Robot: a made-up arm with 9 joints. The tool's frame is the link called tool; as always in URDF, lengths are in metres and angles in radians. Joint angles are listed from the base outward. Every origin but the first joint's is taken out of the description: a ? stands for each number. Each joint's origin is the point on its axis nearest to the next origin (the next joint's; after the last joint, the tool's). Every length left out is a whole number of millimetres.
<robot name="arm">
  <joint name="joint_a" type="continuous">
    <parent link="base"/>
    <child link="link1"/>
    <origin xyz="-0.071 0.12 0.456" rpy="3.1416 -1.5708 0"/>
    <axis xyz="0 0 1"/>
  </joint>
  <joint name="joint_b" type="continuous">
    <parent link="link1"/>
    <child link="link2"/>
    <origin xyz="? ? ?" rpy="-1.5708 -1.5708 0"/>
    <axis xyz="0 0 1"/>
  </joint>
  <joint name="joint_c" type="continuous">
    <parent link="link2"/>
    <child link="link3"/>
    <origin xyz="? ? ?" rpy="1.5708 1.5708 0"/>
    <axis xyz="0 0 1"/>
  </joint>
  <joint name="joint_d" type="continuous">
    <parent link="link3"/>
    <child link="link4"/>
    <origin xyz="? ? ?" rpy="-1.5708 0 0"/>
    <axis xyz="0 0 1"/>
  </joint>
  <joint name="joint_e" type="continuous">
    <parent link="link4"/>
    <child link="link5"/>
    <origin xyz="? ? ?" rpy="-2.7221 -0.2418 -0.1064"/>
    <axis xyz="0 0 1"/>
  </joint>
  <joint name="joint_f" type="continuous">
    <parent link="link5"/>
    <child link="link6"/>
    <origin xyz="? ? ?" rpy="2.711 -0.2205 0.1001"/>
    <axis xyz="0 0 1"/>
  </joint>
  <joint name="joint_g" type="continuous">
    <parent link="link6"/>
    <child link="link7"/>
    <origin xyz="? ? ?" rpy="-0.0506 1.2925 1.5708"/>
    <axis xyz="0 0 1"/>
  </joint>
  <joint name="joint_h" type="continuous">
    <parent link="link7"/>
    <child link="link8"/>
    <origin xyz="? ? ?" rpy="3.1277 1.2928 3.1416"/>
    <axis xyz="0 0 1"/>
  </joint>
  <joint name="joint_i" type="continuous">
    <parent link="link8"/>
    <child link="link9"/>
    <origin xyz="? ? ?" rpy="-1.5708 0 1.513"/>
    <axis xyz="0 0 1"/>
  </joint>
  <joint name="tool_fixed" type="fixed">
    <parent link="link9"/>
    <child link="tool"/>
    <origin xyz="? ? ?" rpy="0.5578 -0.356 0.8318"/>
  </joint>
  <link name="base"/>
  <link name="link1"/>
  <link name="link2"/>
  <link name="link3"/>
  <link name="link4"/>
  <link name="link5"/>
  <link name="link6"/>
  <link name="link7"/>
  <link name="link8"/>
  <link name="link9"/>
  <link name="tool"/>
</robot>
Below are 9 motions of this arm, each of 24 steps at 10 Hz.
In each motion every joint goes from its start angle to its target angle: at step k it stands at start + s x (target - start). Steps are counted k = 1, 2, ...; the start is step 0. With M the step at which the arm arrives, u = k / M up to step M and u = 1 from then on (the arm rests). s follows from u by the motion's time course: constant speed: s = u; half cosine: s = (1 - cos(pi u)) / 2; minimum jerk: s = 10 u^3 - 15 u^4 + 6 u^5.
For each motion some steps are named. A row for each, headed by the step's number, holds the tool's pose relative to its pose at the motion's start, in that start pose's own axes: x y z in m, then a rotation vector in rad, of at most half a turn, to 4 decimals.
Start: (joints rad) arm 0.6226 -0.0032 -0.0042 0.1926 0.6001 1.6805 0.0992 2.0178 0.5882
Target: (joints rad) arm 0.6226 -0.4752 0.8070 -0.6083 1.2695 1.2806 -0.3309 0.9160 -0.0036
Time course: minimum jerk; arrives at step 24
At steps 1, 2, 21, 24:
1: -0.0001 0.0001 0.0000 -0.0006 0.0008 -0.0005
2: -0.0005 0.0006 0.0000 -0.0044 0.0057 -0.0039
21: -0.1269 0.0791 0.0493 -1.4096 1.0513 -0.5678
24: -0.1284 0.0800 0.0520 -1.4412 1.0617 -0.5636

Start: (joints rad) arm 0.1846 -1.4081 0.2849 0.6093 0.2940 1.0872 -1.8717 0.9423 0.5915
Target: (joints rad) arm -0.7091 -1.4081 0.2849 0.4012 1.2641 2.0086 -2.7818 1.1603 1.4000
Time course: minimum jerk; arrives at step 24
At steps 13, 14, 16, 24:
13: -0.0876 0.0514 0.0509 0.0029 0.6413 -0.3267
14: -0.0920 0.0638 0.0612 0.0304 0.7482 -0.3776
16: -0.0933 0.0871 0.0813 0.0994 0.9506 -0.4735
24: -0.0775 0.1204 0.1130 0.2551 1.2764 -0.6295

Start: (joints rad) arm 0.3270 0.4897 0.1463 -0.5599 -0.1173 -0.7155 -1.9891 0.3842 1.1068
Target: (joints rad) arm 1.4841 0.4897 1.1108 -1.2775 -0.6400 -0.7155 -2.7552 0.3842 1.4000
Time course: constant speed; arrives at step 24
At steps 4, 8, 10, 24:
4: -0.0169 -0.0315 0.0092 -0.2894 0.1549 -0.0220
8: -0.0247 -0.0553 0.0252 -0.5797 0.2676 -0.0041
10: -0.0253 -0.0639 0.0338 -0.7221 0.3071 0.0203
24: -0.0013 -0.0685 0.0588 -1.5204 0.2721 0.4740

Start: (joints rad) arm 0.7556 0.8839 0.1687 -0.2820 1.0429 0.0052 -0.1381 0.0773 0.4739
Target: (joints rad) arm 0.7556 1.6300 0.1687 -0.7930 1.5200 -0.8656 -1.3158 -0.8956 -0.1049
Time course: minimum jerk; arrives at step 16
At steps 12, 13, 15, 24:
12: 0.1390 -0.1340 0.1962 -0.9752 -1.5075 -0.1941
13: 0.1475 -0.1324 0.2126 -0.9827 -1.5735 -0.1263
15: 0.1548 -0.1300 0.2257 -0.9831 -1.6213 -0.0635
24: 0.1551 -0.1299 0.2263 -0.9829 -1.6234 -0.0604

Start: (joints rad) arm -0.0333 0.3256 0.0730 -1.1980 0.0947 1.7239 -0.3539 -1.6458 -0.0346
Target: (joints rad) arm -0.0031 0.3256 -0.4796 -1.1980 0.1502 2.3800 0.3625 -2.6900 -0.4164
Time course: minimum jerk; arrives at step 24
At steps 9, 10, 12, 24:
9: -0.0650 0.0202 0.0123 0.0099 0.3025 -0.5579
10: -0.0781 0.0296 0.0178 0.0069 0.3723 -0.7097
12: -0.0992 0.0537 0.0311 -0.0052 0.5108 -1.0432
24: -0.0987 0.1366 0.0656 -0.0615 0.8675 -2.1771

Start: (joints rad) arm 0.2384 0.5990 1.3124 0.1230 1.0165 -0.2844 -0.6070 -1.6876 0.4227
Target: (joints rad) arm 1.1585 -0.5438 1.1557 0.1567 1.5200 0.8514 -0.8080 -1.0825 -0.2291
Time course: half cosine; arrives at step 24
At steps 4, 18, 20, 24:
4: -0.0062 -0.0120 0.0125 -0.1166 -0.0123 -0.0860
18: -0.0929 -0.0094 0.2523 -1.6972 -0.0172 -0.7382
20: -0.0917 0.0073 0.2807 -1.8720 0.0049 -0.7332
24: -0.0875 0.0229 0.3041 -2.0185 0.0278 -0.7129

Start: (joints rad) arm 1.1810 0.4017 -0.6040 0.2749 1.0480 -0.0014 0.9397 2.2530 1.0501
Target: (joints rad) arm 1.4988 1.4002 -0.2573 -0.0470 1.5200 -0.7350 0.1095 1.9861 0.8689
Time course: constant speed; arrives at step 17
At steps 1, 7, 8, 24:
1: -0.0049 -0.0038 0.0007 -0.0111 0.1200 0.0726
7: -0.0294 -0.0169 0.0039 -0.0554 0.8421 0.4748
8: -0.0333 -0.0176 0.0040 -0.0605 0.9577 0.5406
24: -0.0755 -0.0087 0.0050 -0.0936 1.7911 1.2255

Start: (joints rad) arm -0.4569 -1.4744 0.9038 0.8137 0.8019 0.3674 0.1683 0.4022 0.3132
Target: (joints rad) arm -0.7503 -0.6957 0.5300 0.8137 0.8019 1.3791 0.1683 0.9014 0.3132
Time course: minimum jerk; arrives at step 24
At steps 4, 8, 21, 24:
4: 0.0051 0.0085 -0.0034 0.0367 -0.0192 0.0010
8: 0.0317 0.0498 -0.0138 0.2125 -0.1128 0.0147
21: 0.1313 0.1934 0.0419 0.8806 -0.4620 0.2527
24: 0.1325 0.1955 0.0442 0.8920 -0.4673 0.2607

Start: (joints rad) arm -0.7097 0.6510 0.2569 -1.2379 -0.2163 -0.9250 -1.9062 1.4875 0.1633
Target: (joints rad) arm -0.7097 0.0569 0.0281 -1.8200 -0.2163 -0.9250 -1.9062 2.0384 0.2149
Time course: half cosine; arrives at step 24
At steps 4, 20, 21, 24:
4: 0.0059 -0.0023 0.0012 0.0015 -0.0138 -0.0343
20: 0.0534 -0.0664 0.0016 0.0080 0.0420 -0.4264
21: 0.0541 -0.0691 0.0008 0.0088 0.0507 -0.4359
24: 0.0548 -0.0726 -0.0005 0.0100 0.0628 -0.4480

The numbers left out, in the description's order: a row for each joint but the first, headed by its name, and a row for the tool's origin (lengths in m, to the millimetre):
joint_b: 0.135 -0.015 0
joint_c: 0.075 -0.118 0
joint_d: 0.024 -0.023 0
joint_e: -0.087 -0.036 0
joint_f: -0.028 -0.074 0
joint_g: 0.009 -0.048 0
joint_h: -0.029 -0.034 0
joint_i: 0.098 0.061 0
tool: -0.049 -0.015 0

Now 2 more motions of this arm.
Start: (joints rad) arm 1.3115 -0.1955 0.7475 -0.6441 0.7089 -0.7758 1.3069 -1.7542 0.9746
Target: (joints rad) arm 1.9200 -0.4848 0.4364 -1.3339 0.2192 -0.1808 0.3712 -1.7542 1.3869
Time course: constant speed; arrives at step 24
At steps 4, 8, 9, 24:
4: 0.0148 -0.0133 0.0157 -0.0293 0.0745 0.1928
8: 0.0342 -0.0234 0.0288 -0.0472 0.1573 0.3939
9: 0.0397 -0.0253 0.0315 -0.0497 0.1792 0.4454
24: 0.1351 -0.0231 0.0314 0.0460 0.5421 1.2555

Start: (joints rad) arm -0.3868 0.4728 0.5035 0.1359 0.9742 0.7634 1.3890 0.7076 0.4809
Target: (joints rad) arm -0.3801 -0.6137 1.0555 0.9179 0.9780 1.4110 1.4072 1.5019 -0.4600
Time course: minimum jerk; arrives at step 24
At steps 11, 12, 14, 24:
11: -0.0033 0.0542 -0.0369 -0.2407 -0.6142 -0.6458
12: -0.0050 0.0607 -0.0365 -0.3179 -0.7121 -0.7763
14: -0.0115 0.0712 -0.0297 -0.5021 -0.8924 -1.0267
24: -0.0426 0.0955 0.0126 -1.0687 -1.2576 -1.4782

